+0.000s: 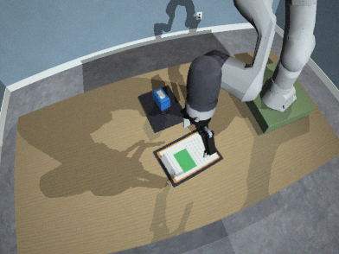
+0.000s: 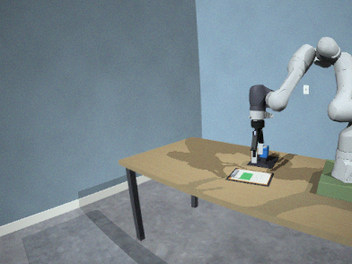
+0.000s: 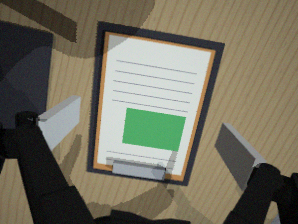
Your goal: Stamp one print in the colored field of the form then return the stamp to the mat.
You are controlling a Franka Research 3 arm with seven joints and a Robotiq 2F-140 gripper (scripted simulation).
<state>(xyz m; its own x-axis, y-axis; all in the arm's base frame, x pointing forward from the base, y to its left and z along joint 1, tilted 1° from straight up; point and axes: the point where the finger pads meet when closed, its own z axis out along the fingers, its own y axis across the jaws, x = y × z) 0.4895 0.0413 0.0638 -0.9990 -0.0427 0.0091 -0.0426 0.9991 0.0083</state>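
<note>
Now: the blue stamp 20 mm ahead of my hand, 270 mm to the right of it and 70 mm below it. Also, from my hand: mat (20 mm ahead, 270 mm to the right, 120 mm below); form (40 mm ahead, 10 mm to the left, 120 mm below).
</note>
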